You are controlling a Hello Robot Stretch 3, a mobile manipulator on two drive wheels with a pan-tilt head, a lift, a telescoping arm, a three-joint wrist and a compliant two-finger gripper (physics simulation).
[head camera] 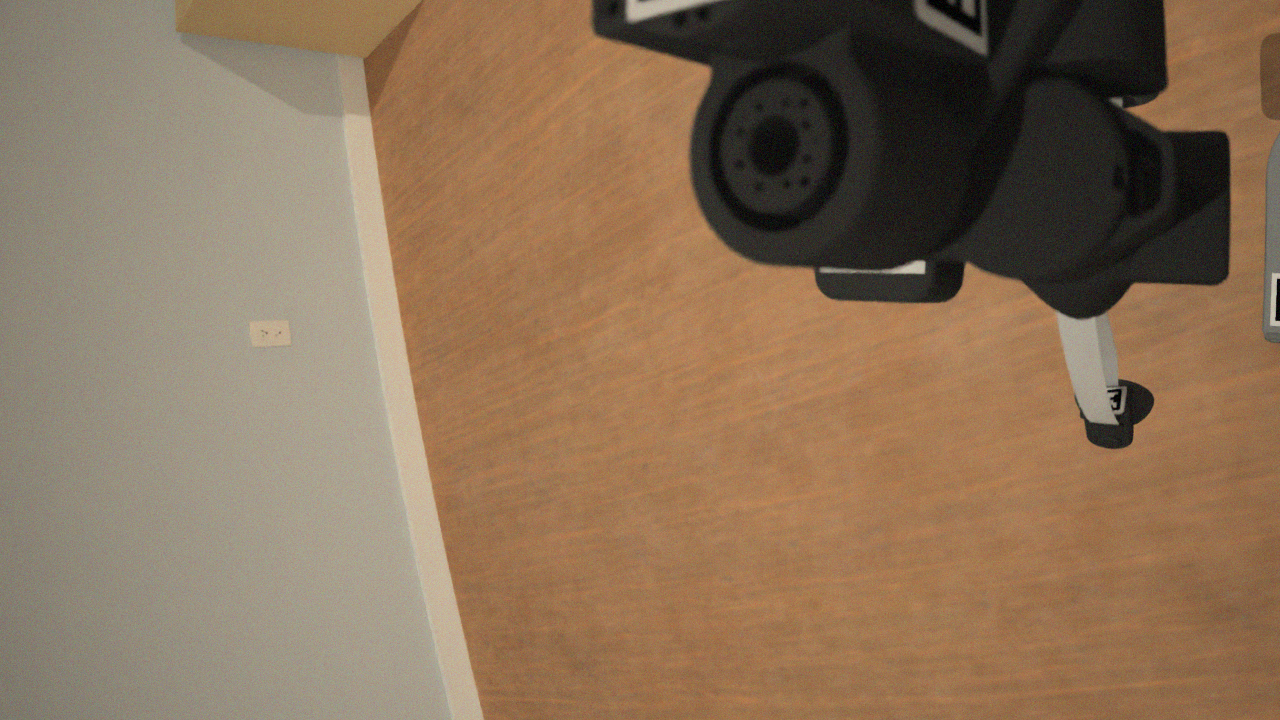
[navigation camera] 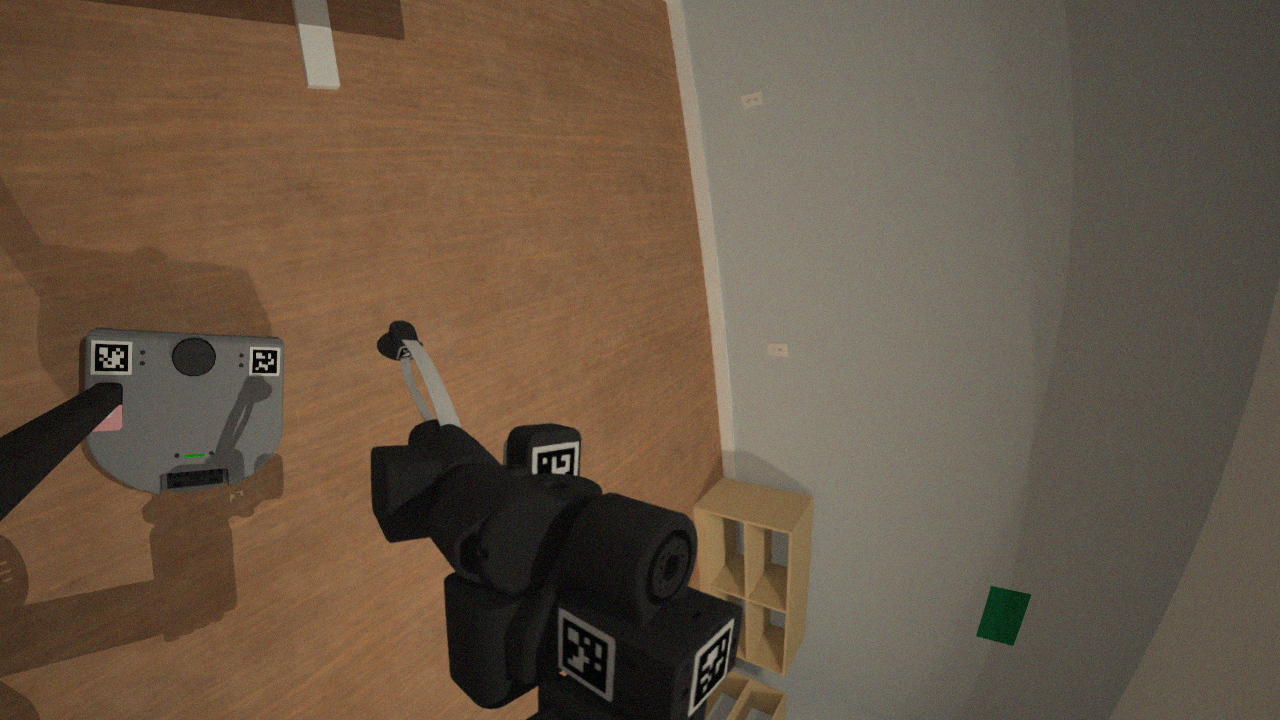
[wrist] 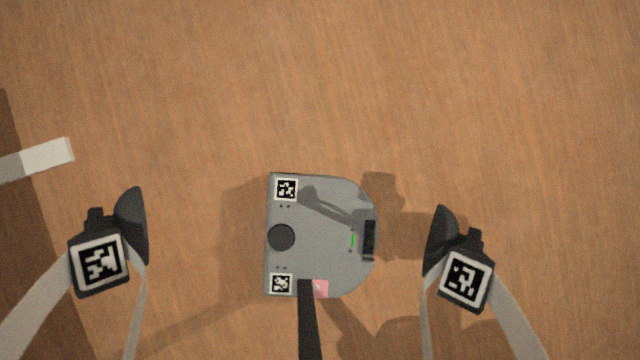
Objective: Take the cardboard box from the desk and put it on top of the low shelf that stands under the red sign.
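Seen in the pictures: gripper, fingertip midpoint: (navigation camera: 392, 425) (wrist: 291, 222); robot's base at its link origin: (navigation camera: 194, 355) (wrist: 284, 225).
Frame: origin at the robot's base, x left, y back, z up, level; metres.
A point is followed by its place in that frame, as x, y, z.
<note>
My gripper (head camera: 1114, 416) (navigation camera: 400, 341) (wrist: 291, 222) @[-0.169, 0.022, 0.823] is open, with its fingers wide apart. It points down above the floor, and the robot's own base shows far below between the fingers in the wrist view. No cardboard box shows between them. The cardboard box, the desk top and the red sign do not show in these views. A white bar (navigation camera: 322, 58) (wrist: 47, 155), which looks like a desk foot, lies on the floor at the top left of the navigation view and at the left of the wrist view.
A low wooden shelf (navigation camera: 756, 503) @[-2.369, 0.759, 0.328] stands against the wall, with a green sign (navigation camera: 1003, 615) @[-2.773, 1.252, 1.753] on the wall nearby. Part of another shelf (navigation camera: 768, 698) @[-2.748, 2.352, 0.480] shows below it. A wooden corner (head camera: 286, 22) @[-2.433, 0.738, 0.323] shows at the head view's top left. The robot's base (navigation camera: 192, 411) @[0.002, 0.102, 0.160] (wrist: 320, 215) @[-0.065, 0.098, 0.160] stands on the floor.
</note>
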